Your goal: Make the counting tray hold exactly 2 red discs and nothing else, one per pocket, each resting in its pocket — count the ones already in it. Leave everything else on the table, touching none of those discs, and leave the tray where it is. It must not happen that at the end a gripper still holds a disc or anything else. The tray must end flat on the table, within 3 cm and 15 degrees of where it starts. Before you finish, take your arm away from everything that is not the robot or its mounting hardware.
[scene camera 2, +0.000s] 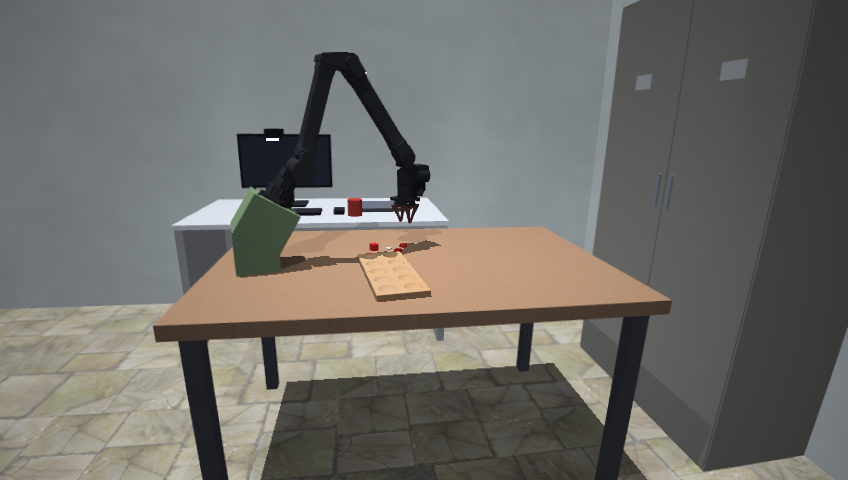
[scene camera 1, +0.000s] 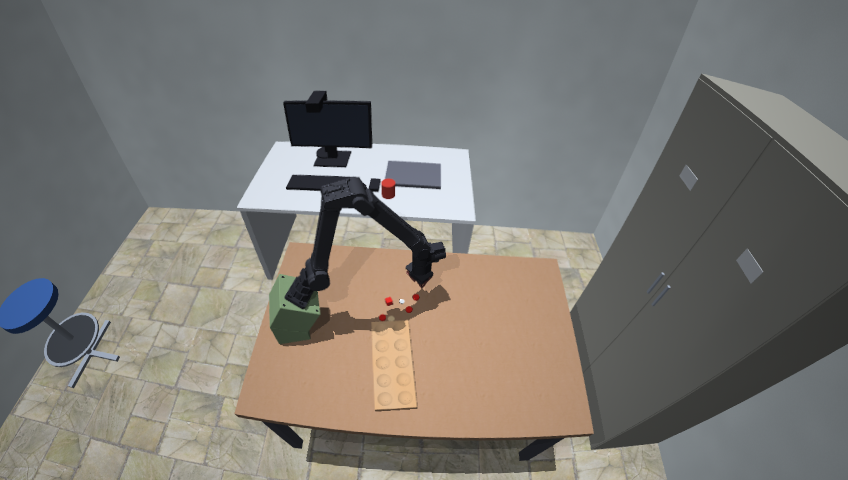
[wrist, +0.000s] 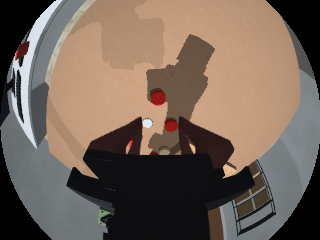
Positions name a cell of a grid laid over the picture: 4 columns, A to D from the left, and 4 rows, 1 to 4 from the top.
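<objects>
What I can see here is a wooden counting tray (scene camera 2: B3), and it is 1.27 m from the lens.
</objects>
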